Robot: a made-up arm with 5 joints.
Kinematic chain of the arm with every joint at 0, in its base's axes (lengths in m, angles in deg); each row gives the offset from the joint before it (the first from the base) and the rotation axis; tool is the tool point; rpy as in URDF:
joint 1: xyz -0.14 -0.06 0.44 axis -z
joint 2: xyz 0.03 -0.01 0 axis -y
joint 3: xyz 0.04 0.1 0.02 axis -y
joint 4: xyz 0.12 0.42 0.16 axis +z
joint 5: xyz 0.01 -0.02 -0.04 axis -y
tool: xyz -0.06 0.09 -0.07 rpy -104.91 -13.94 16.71
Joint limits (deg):
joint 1: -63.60..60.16
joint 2: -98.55..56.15
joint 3: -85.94..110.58
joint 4: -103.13..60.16
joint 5: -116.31..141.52
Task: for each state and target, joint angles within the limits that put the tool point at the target. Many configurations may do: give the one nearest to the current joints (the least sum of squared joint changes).
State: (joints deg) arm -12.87 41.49 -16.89 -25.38 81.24
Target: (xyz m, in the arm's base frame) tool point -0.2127 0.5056 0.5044
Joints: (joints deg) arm -36.40 28.51 -34.15 -52.10 80.57
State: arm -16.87 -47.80 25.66 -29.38 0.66
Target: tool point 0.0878 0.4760 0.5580
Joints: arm 0.62 -21.47 50.59 -60.97 38.31
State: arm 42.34 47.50 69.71 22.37 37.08
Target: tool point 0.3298 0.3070 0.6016
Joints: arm 55.04 43.61 63.68 25.19 67.45
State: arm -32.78 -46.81 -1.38 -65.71 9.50
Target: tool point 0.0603 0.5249 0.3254
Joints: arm -1.48 -48.37 -1.69 -68.05 2.60
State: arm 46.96 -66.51 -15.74 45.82 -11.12
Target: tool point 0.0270 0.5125 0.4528
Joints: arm 0.52 -45.23 -2.78 4.43 -26.83
